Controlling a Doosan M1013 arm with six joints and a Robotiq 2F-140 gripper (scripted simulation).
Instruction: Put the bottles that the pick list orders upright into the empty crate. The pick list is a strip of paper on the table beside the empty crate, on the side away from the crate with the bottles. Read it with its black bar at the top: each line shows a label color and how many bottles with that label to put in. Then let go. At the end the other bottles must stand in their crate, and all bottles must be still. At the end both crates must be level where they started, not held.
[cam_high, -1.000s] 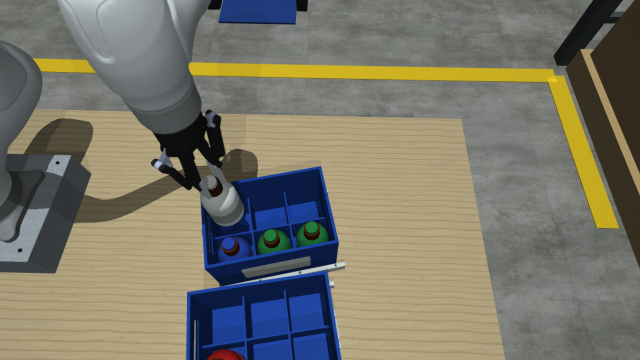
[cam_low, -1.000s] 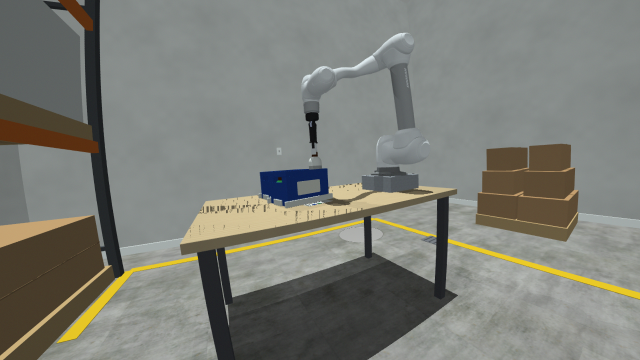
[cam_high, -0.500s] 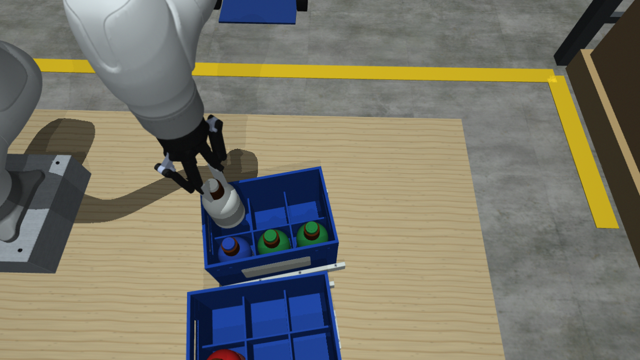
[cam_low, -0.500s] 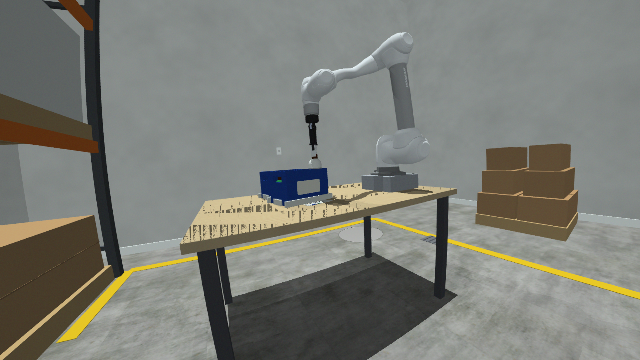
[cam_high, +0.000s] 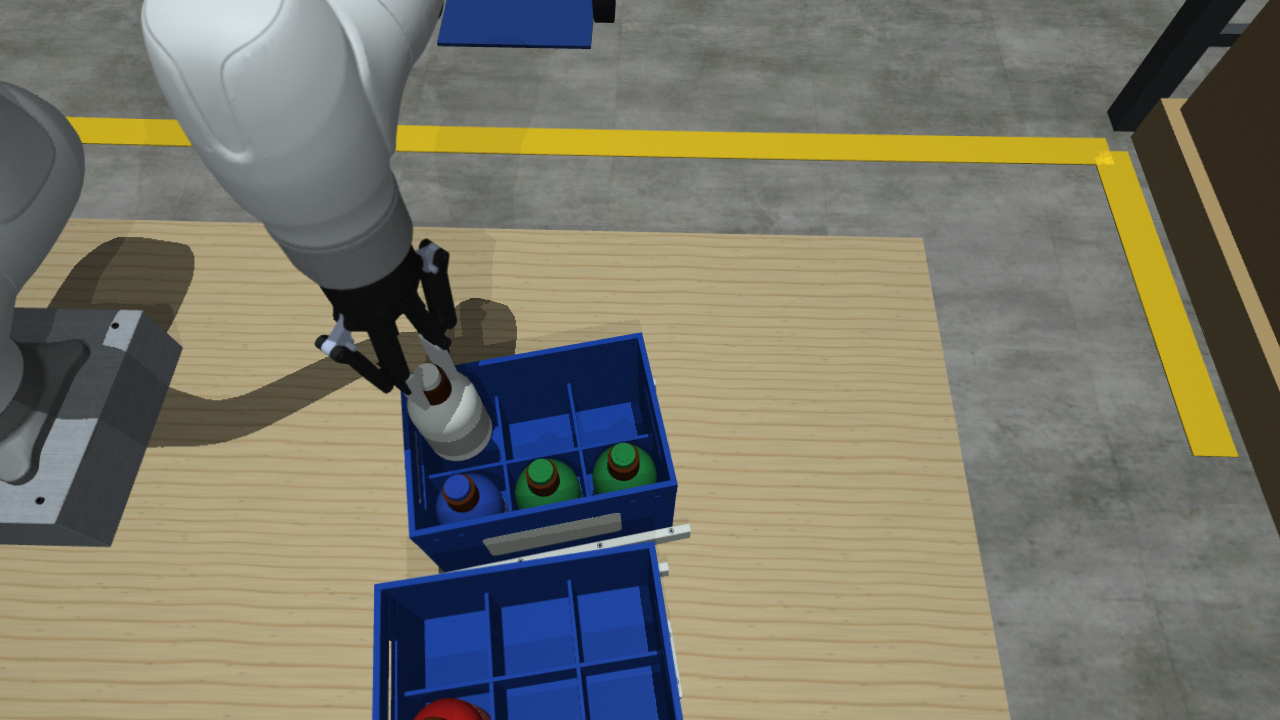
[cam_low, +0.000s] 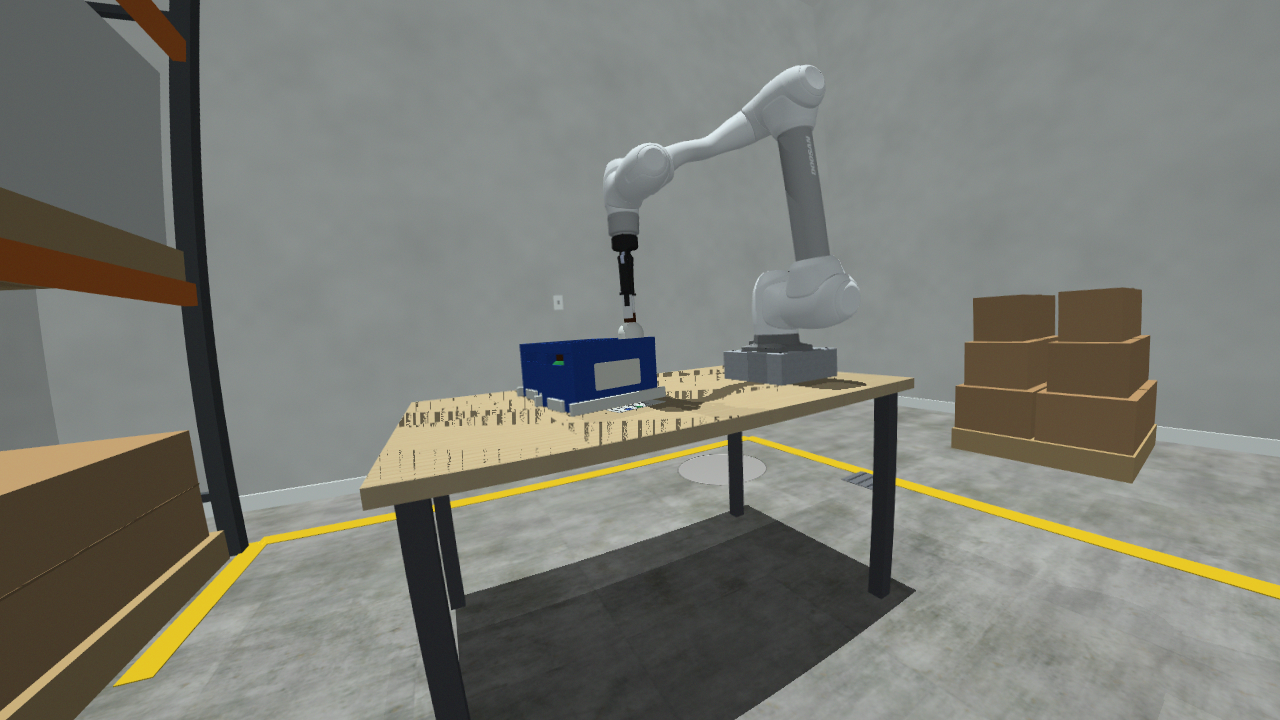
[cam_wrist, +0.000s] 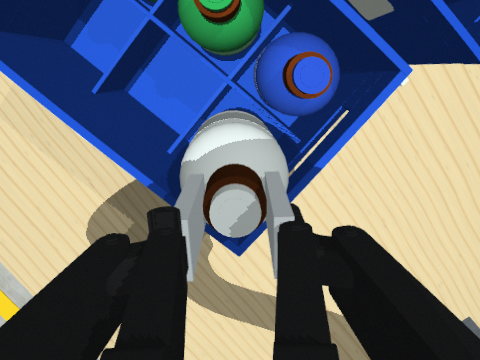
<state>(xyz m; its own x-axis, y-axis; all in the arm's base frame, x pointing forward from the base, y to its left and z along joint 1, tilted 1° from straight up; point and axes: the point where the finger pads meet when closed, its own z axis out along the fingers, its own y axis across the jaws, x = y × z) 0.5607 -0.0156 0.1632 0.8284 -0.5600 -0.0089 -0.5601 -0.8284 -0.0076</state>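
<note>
Now: the white bottle 80 mm below my hand. Also, from my hand: pick list (260 mm below, 110 mm to the left, 50 mm ahead); blue bottle (180 mm below, 80 mm to the right, 20 mm ahead); red bottle (310 mm to the right, 180 mm below, 30 mm ahead).
</note>
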